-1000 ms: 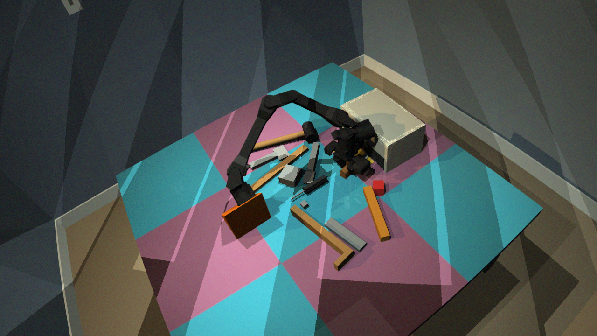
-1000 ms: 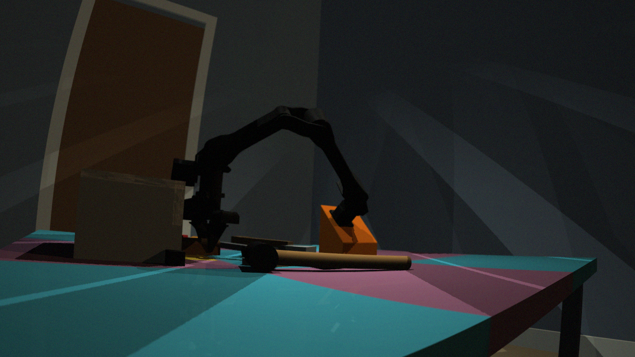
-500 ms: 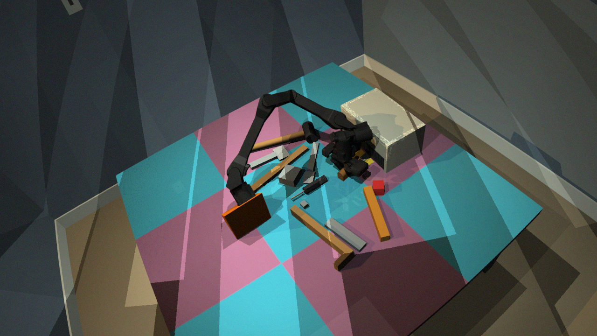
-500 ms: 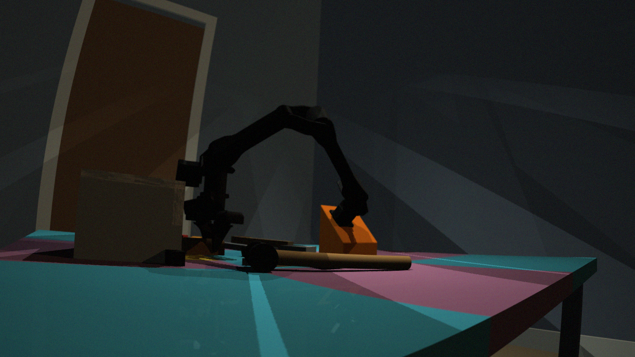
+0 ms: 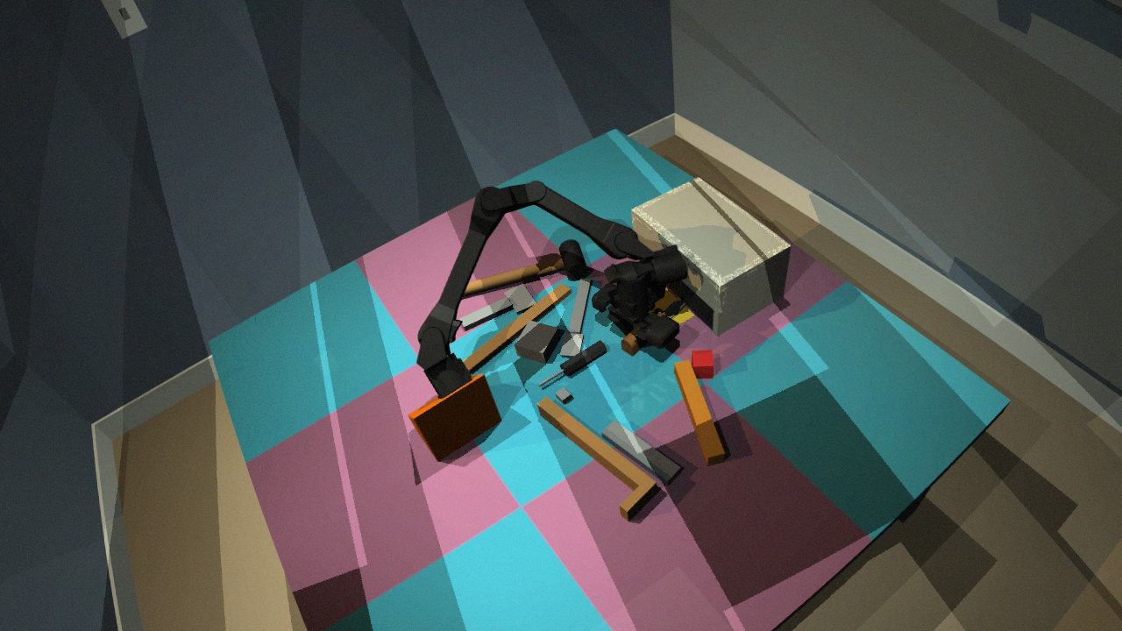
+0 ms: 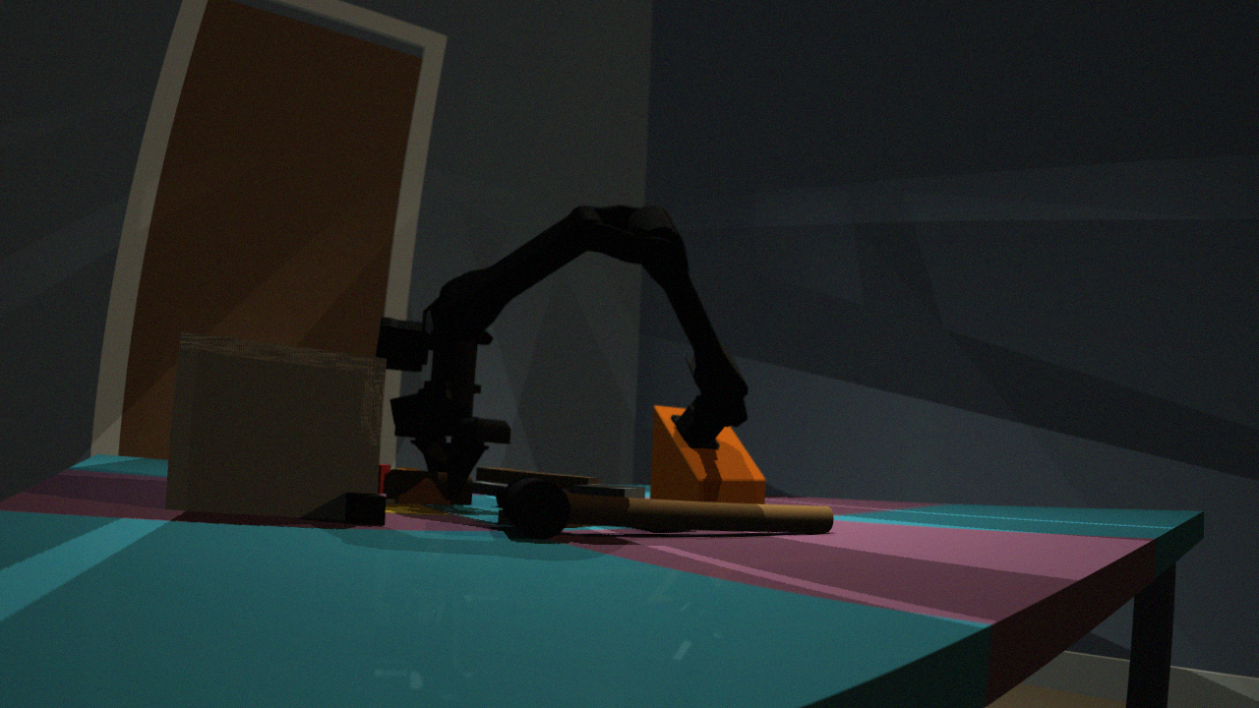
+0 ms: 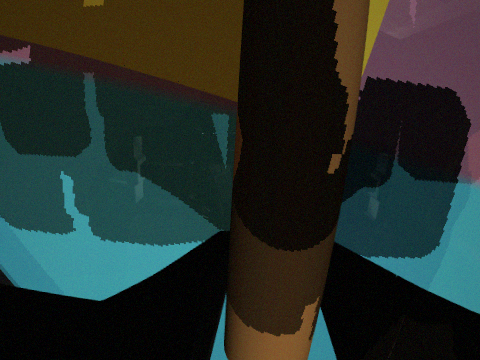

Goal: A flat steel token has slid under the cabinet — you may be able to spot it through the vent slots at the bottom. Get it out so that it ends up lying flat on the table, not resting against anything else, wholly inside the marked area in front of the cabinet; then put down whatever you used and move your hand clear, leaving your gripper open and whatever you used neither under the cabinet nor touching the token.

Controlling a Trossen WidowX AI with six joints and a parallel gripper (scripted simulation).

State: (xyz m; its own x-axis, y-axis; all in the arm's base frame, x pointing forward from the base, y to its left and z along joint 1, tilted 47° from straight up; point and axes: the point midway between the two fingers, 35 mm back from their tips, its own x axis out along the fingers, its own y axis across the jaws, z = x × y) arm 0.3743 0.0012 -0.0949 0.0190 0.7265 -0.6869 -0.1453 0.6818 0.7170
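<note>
My gripper tip is 200 mm past the small grey cube and 10 mm to the left of it. From my gripper tip the other things lie so: screwdriver (150 mm behind, 40 mm to the left); red cube (140 mm to the right, 50 mm ahead, 10 mm above); grey block (160 mm behind, 140 mm to the left, 10 mm above).
</note>
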